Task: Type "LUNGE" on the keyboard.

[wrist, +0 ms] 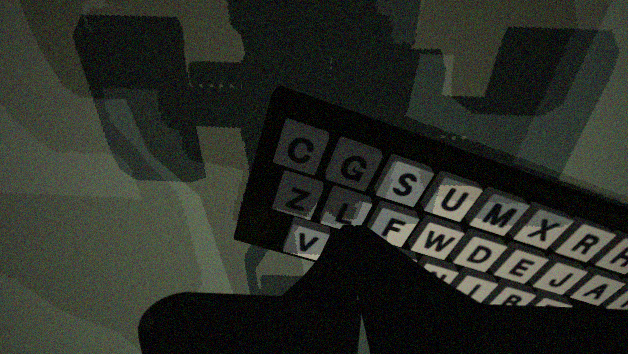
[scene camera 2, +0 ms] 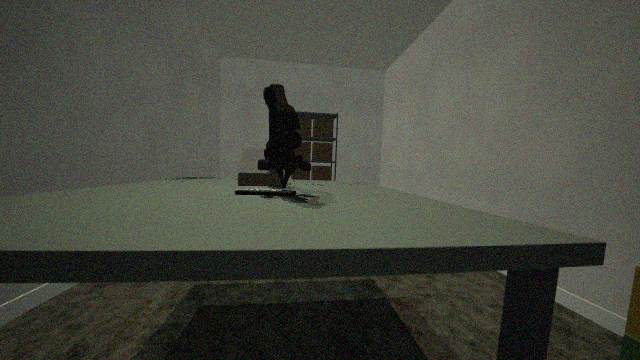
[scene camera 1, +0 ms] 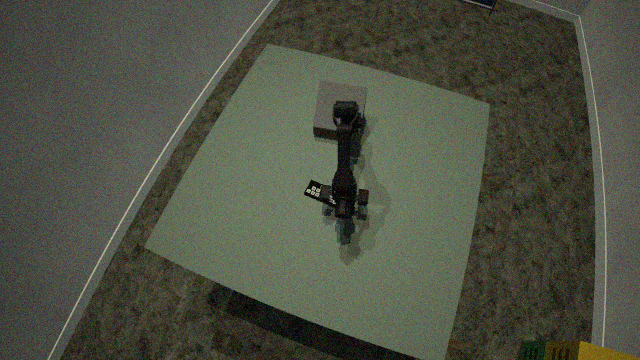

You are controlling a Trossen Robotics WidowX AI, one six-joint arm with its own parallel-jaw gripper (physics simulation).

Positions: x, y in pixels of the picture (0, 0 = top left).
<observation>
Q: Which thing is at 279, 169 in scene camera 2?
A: The gripper.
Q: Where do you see a keyboard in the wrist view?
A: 258, 224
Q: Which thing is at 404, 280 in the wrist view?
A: The gripper.
</observation>
